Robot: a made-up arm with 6 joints. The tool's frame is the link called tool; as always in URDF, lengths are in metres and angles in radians. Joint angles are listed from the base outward. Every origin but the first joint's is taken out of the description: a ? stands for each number. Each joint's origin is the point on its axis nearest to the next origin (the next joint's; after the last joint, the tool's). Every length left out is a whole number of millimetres.
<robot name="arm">
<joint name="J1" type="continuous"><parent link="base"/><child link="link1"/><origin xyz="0 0 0.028" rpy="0 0 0"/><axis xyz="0 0 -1"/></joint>
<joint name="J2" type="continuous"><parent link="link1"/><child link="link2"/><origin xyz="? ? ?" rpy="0 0 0"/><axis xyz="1 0 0"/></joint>
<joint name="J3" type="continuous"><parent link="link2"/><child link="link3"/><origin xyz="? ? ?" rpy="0 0 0"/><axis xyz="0 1 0"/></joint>
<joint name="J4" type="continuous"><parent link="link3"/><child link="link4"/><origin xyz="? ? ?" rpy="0 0 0"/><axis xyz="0 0 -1"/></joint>
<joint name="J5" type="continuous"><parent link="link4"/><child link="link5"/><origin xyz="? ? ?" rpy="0 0 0"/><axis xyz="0 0 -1"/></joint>
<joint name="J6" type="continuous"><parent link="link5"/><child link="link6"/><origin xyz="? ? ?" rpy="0 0 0"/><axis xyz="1 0 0"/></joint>
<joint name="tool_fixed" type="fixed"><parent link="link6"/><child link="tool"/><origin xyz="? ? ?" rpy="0 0 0"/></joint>
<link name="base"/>
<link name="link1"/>
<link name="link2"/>
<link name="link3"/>
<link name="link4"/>
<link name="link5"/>
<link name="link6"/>
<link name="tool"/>
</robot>
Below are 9 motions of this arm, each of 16 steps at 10 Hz.
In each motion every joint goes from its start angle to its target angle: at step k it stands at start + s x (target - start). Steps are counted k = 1, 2, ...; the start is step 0. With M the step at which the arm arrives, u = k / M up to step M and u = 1 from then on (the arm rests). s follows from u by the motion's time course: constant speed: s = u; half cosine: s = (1 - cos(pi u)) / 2; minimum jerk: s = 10 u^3 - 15 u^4 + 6 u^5.
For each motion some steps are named. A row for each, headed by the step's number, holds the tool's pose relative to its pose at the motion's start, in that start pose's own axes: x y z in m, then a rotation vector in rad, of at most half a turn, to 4 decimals.
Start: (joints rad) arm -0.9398 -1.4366 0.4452 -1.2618 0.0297 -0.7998
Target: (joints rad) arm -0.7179 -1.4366 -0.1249 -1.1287 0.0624 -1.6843
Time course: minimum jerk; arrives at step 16
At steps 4, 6, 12, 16:
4: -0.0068 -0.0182 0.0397 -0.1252 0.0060 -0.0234
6: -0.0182 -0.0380 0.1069 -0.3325 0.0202 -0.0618
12: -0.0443 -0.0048 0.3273 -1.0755 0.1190 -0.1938
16: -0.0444 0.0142 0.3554 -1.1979 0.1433 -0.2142

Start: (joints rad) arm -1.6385 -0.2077 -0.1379 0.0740 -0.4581 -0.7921
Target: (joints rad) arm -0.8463 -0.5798 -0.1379 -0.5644 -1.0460 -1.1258
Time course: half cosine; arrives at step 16
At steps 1, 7, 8, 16:
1: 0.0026 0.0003 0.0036 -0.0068 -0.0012 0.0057
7: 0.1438 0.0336 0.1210 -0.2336 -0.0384 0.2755
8: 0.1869 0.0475 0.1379 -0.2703 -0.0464 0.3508
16: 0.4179 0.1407 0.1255 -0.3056 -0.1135 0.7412

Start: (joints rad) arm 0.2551 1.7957 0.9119 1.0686 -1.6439 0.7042
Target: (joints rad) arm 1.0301 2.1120 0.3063 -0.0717 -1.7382 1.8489
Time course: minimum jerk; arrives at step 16
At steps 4, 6, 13, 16:
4: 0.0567 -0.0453 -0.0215 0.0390 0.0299 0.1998
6: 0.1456 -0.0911 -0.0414 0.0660 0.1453 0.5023
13: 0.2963 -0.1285 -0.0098 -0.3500 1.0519 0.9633
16: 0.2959 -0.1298 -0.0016 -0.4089 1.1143 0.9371

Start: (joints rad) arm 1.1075 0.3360 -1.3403 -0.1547 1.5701 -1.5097
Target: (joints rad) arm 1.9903 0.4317 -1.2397 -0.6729 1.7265 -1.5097
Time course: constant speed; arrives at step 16
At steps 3, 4, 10, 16:
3: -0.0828 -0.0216 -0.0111 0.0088 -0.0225 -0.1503
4: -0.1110 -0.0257 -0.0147 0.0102 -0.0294 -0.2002
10: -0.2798 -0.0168 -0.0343 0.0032 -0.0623 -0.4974
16: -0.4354 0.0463 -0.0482 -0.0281 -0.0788 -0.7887

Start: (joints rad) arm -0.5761 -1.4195 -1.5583 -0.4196 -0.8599 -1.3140
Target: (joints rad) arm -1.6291 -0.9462 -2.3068 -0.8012 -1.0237 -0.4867
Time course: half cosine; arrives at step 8
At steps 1, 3, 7, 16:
1: -0.0173 -0.0216 0.0226 -0.0321 -0.0093 -0.0233
3: -0.1448 -0.1345 0.2127 -0.2689 -0.0732 -0.1509
7: -0.4344 -0.0479 0.7294 -0.8235 -0.0349 -0.2918
16: -0.4480 -0.0278 0.7544 -0.8507 -0.0203 -0.3003

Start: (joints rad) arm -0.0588 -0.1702 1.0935 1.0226 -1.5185 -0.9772
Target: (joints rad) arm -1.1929 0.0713 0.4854 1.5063 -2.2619 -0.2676
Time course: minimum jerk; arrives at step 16
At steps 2, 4, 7, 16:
2: 0.0011 -0.0051 -0.0005 -0.0071 -0.0157 0.0053
4: 0.0098 -0.0332 -0.0027 -0.0441 -0.1011 0.0397
7: 0.0650 -0.1242 0.0036 -0.1434 -0.3635 0.2151
16: 0.3028 -0.2535 0.1147 -0.2859 -0.7535 0.8949

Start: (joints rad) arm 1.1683 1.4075 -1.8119 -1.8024 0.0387 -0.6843
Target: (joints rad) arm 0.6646 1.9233 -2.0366 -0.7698 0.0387 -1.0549
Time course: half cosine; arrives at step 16
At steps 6, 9, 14, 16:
6: -0.2117 0.0325 -0.0620 -0.0246 0.3413 -0.3311
9: -0.3788 0.1134 -0.0674 -0.0435 0.7250 -0.5541
14: -0.5123 0.2349 -0.0093 -0.0728 1.2725 -0.6961
16: -0.5206 0.2467 -0.0004 -0.0769 1.3324 -0.7012

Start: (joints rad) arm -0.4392 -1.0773 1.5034 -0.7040 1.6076 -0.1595
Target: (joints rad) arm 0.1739 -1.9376 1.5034 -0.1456 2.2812 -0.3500
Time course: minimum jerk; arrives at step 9
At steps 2, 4, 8, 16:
2: -0.0375 0.0168 0.0205 -0.0392 0.0640 -0.1526
4: -0.1434 0.1346 0.1213 -0.2646 0.3087 -0.7863
8: -0.0833 0.4069 0.2057 -0.8430 0.5341 -1.9505
16: -0.0798 0.4107 0.2048 -0.8549 0.5336 -1.9734

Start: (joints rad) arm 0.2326 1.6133 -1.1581 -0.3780 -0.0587 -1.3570
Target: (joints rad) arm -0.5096 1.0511 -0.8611 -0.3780 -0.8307 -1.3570
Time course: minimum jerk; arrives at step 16
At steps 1, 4, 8, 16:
1: 0.0018 0.0009 -0.0002 0.0005 -0.0023 0.0029
4: 0.0830 0.0456 -0.0074 0.0271 -0.1066 0.1328
8: 0.3451 0.3079 -0.0013 0.2289 -0.5237 0.6086
16: 0.4747 0.7459 0.1131 0.6942 -1.0505 1.0917

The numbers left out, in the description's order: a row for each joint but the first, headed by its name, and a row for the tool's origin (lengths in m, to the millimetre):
J2: -0.165 -0.068 0
J3: 0 0.012 0.344
J4: 0.003 0 0.067
J5: 0.212 -0.1 0
J6: -0.096 0.04 0
tool: 0 -0.276 -0.092

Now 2 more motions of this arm.
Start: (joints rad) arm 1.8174 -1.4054 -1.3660 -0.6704 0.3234 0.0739
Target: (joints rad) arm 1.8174 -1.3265 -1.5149 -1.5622 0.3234 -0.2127
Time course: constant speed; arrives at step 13
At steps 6, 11, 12, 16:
6: 0.0848 0.0485 0.0519 -0.1617 -0.0592 0.3764
11: 0.1306 0.1178 0.0979 -0.3105 -0.1355 0.6845
12: 0.1362 0.1341 0.1068 -0.3411 -0.1533 0.7456
16: 0.1405 0.1512 0.1155 -0.3718 -0.1719 0.8065

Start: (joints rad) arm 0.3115 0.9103 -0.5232 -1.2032 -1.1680 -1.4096
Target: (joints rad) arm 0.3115 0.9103 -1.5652 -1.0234 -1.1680 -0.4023
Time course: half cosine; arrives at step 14
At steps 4, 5, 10, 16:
4: 0.0333 -0.0310 0.0073 0.0503 0.0677 0.1253
5: 0.0489 -0.0441 0.0130 0.0733 0.1098 0.1815
10: 0.1170 -0.0931 0.0703 0.1629 0.4125 0.3935
16: 0.1340 -0.1013 0.1016 0.1765 0.5341 0.4236

